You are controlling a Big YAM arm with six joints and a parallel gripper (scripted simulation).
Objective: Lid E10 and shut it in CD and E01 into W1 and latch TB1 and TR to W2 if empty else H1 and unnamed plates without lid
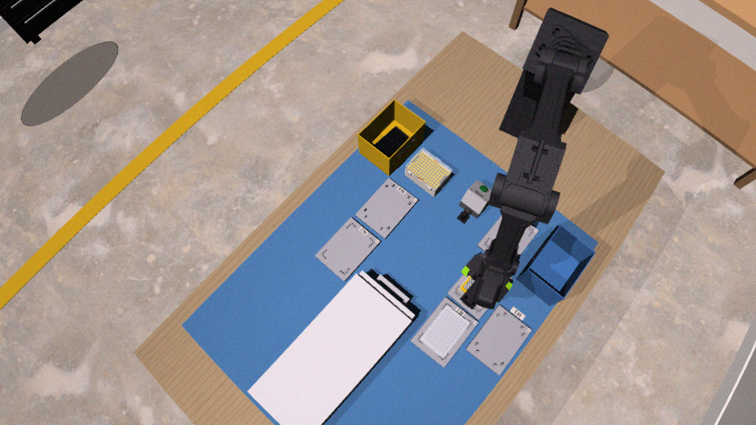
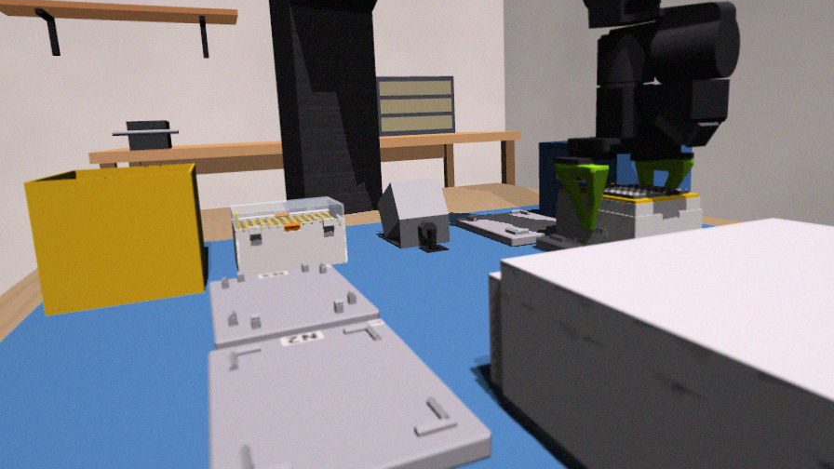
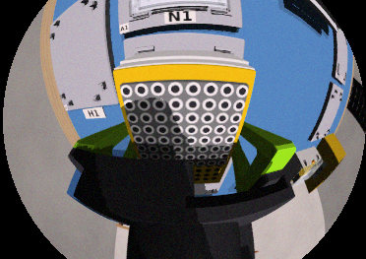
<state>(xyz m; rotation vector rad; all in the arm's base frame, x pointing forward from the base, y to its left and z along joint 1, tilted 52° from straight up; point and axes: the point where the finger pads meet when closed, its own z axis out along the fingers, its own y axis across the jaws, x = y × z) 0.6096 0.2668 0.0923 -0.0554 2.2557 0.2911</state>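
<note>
The tip rack TR is 10 mm to the right of my hand and 10 mm above it. Round my hand: nest H1: 60 mm ahead, 160 mm to the left, 40 mm below; lid park LP: 170 mm behind, 60 mm to the right, 40 mm below; blue bin W2: 200 mm behind, 90 mm to the left.
</note>
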